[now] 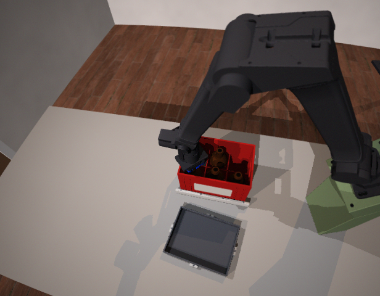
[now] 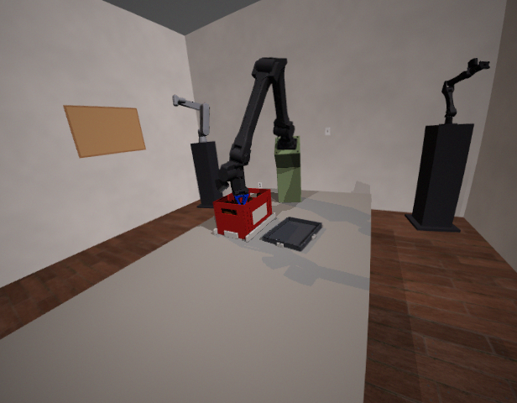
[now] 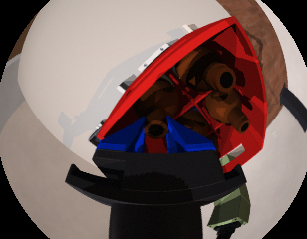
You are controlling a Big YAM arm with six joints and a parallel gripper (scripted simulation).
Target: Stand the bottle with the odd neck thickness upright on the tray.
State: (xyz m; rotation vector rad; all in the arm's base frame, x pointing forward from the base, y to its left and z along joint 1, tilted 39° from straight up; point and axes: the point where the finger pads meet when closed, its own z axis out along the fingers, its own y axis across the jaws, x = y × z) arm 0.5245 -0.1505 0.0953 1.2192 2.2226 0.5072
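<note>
Now: the brown bottle 6 cm below my hand. Round my hand: dark grey tray: 4 cm behind, 24 cm to the left, 14 cm below; crate: 10 cm behind, 3 cm to the right, 7 cm below.
</note>
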